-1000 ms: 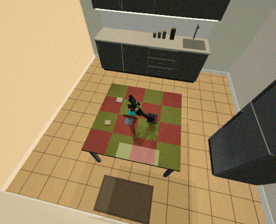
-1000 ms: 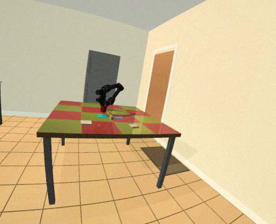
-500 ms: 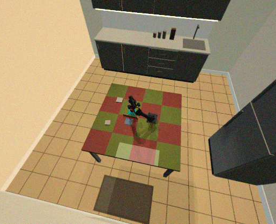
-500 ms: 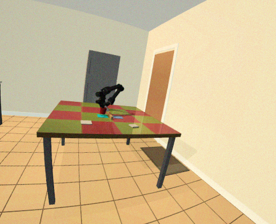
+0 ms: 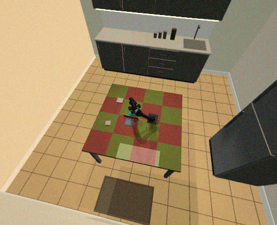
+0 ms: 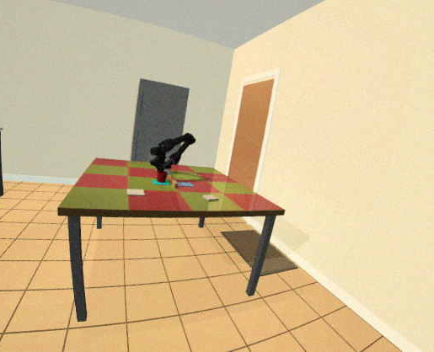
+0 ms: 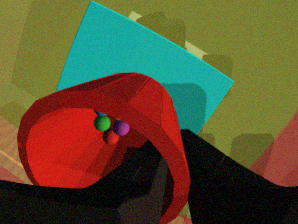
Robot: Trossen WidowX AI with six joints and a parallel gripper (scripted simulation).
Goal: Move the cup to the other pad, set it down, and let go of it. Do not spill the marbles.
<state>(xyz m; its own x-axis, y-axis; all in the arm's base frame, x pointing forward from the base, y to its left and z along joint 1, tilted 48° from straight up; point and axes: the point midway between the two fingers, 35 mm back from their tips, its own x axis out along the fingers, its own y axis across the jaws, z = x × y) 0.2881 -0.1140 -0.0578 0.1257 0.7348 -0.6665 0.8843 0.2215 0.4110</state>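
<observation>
Right now my gripper tip is 3 cm short of the red cup and 1 cm to the right of it. Round my gripper tip: grey-blue pad: 20 cm to the left, 5 cm below, 5 cm ahead; cyan pad: 5 cm below, 3 cm ahead, 1 cm to the left; wooden bar: 11 cm to the left, 4 cm below, 4 cm ahead.
</observation>
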